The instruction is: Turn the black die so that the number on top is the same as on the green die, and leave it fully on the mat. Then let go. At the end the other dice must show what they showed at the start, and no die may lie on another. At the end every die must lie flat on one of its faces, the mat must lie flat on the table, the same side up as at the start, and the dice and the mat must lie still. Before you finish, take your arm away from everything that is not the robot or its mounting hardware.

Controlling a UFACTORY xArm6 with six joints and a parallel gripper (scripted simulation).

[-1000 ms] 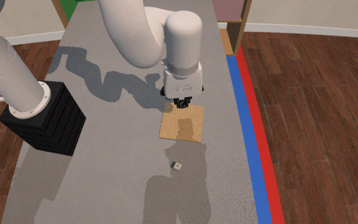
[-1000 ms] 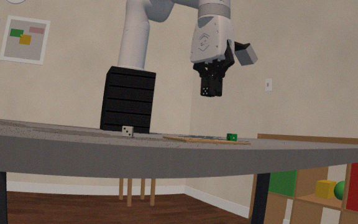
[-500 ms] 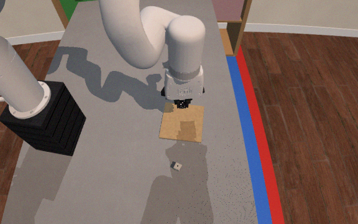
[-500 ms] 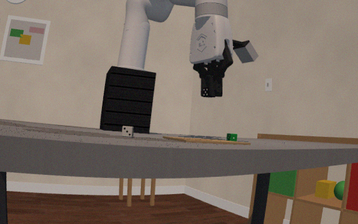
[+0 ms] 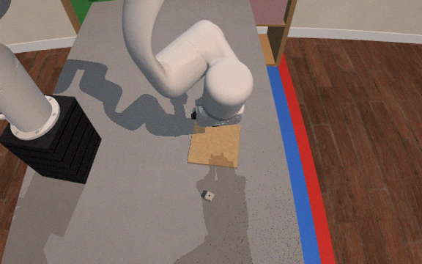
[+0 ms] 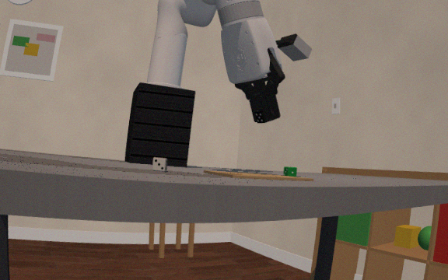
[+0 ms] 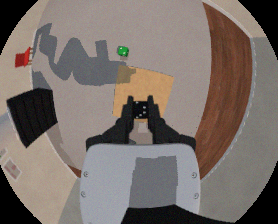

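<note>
My gripper is now 10 mm above the black die. The rest, counted from my hand: tan mat 110 mm below, 10 mm to the right; then green die 110 mm to the left, 110 mm below, 50 mm behind; then white die 170 mm to the right, 110 mm below, 20 mm behind.
</note>
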